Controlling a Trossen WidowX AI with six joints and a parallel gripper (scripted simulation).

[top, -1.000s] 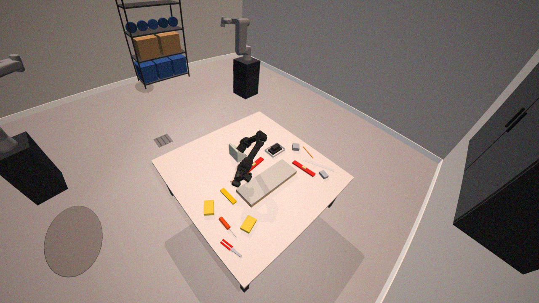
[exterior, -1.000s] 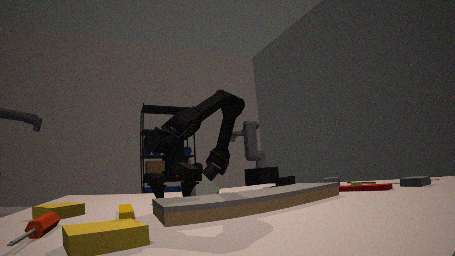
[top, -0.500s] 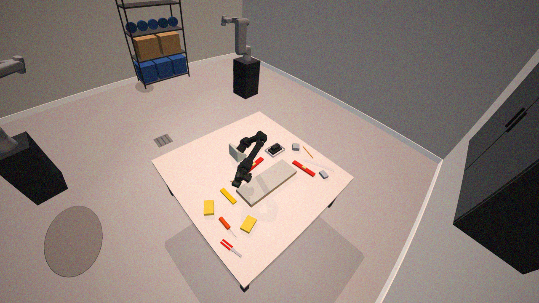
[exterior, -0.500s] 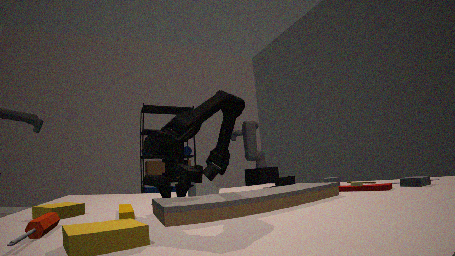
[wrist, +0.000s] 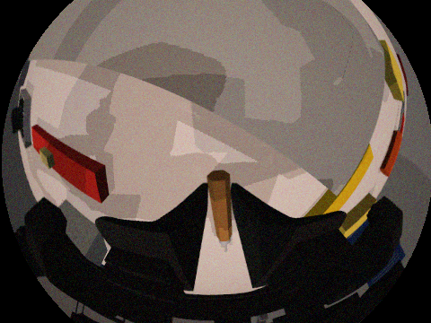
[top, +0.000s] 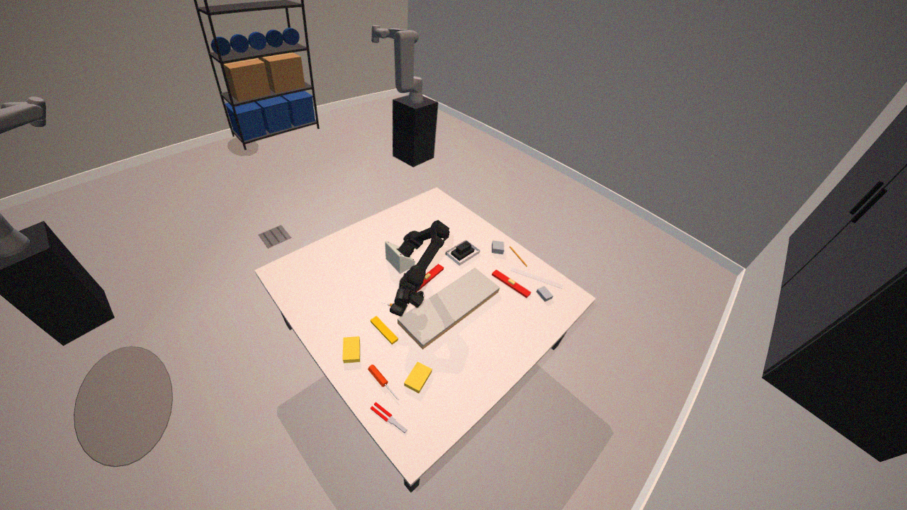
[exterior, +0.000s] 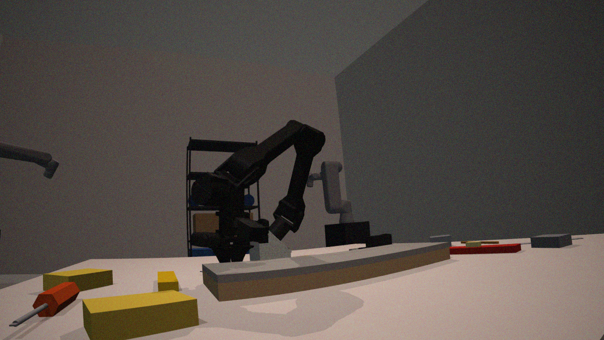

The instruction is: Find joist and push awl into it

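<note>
Now: gripper tip 5 cm past the awl and 3 cm to the left of it. The rest, counted from my gripper tip: grey tray 51 cm to the left, 4 cm behind, 1 cm above; stud finder 52 cm to the left, 5 cm above, 4 cm behind; pencil 73 cm to the left, 20 cm ahead.
</note>
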